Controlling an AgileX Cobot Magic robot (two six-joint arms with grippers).
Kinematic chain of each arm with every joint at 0, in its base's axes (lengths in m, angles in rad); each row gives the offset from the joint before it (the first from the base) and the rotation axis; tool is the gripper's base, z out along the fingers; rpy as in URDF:
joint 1: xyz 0 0 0.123 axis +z
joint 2: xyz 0 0 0 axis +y
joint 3: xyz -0.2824 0 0.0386 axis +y
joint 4: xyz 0.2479 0 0.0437 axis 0.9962 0 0.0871
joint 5: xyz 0 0 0 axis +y
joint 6: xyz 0.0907 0 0.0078 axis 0.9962 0 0.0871
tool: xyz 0 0 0 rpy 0 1.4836 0
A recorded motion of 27 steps. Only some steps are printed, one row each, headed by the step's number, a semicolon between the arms.
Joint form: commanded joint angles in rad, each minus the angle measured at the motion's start. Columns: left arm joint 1, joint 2, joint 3, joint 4, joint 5, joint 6; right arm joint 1, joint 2, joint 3, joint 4, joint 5, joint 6.
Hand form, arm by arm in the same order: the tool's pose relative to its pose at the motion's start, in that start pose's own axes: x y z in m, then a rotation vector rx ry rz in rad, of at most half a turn. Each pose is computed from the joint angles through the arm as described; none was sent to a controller.
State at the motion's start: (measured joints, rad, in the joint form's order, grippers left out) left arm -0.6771 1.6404 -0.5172 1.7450 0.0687 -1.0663; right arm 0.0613 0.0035 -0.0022 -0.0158 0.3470 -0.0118
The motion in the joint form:
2: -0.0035 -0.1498 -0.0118 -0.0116 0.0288 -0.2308; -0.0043 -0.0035 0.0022 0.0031 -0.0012 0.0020
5: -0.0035 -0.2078 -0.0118 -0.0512 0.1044 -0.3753; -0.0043 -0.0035 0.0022 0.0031 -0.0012 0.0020
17: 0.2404 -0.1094 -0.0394 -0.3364 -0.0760 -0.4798; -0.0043 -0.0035 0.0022 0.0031 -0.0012 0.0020
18: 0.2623 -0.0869 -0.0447 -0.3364 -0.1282 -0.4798; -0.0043 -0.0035 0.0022 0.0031 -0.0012 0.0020
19: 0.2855 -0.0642 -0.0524 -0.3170 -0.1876 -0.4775; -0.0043 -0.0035 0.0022 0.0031 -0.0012 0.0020
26: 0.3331 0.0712 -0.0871 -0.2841 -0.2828 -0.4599; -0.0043 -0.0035 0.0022 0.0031 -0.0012 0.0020
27: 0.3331 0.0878 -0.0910 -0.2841 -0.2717 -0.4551; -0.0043 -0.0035 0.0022 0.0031 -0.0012 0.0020
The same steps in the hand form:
2: -0.0145 0.0169 -0.0343 -0.1102 -0.1265 -0.2522; 0.0005 -0.0001 0.0000 0.0031 -0.0024 0.0060
5: -0.0140 0.0265 -0.0486 -0.1948 -0.1592 -0.4475; 0.0005 -0.0001 0.0000 0.0031 -0.0024 0.0060
17: 0.0208 0.0566 -0.0263 -0.1014 -0.1139 -1.0154; 0.0005 -0.0001 0.0000 0.0031 -0.0024 0.0060
18: 0.0218 0.0575 -0.0215 -0.0607 -0.1212 -1.0310; 0.0005 -0.0001 0.0000 0.0031 -0.0024 0.0060
19: 0.0222 0.0588 -0.0171 -0.0154 -0.1329 -1.0260; 0.0005 -0.0001 0.0000 0.0031 -0.0024 0.0060
26: 0.0308 0.0590 0.0120 0.0858 -0.0794 -1.0253; 0.0005 -0.0001 0.0000 0.0031 -0.0024 0.0060
27: 0.0327 0.0588 0.0159 0.0815 -0.0616 -1.0228; 0.0005 -0.0001 0.0000 0.0031 -0.0024 0.0060

